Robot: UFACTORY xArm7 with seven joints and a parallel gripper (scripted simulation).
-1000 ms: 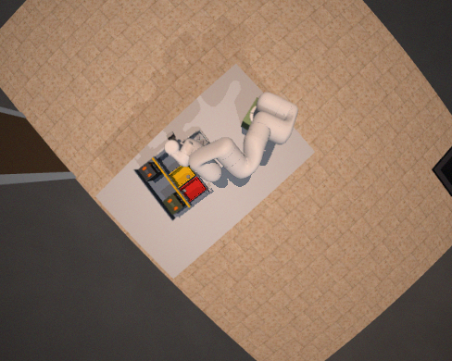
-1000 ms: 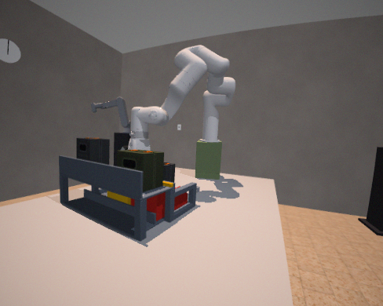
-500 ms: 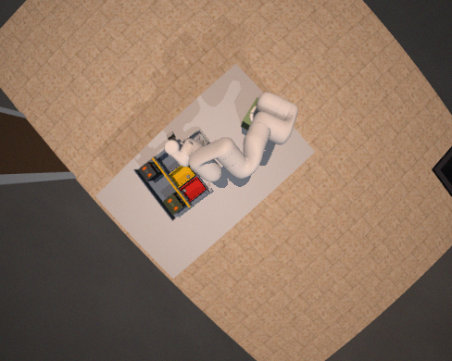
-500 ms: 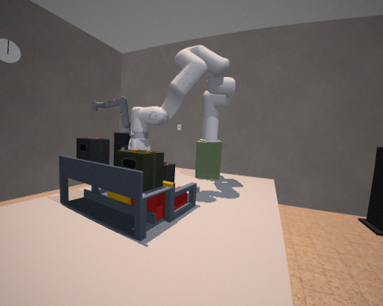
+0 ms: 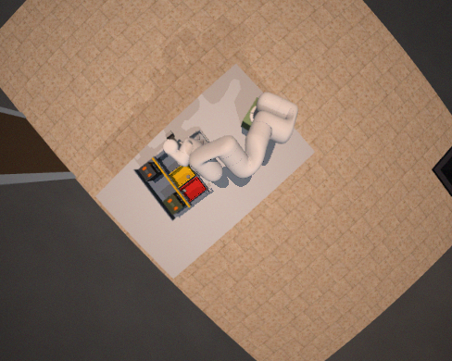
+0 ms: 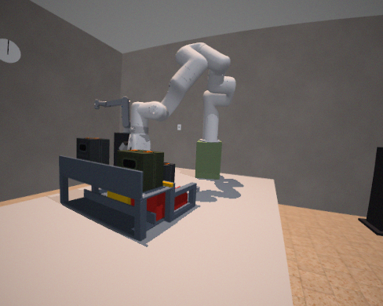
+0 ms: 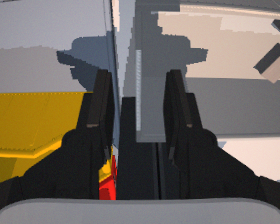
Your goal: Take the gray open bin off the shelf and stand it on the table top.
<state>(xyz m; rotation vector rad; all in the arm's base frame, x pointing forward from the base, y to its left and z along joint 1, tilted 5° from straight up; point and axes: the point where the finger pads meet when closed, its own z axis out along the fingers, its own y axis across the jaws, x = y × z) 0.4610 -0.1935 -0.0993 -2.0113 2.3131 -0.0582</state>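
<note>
Right now the gray open bin is 8 cm behind my hand, 6 cm below it and 1 cm to the left of it. Round my hand: red bin 21 cm to the left, 15 cm ahead, 5 cm below; then yellow bin 13 cm ahead, 9 cm to the left, 5 cm below.
</note>
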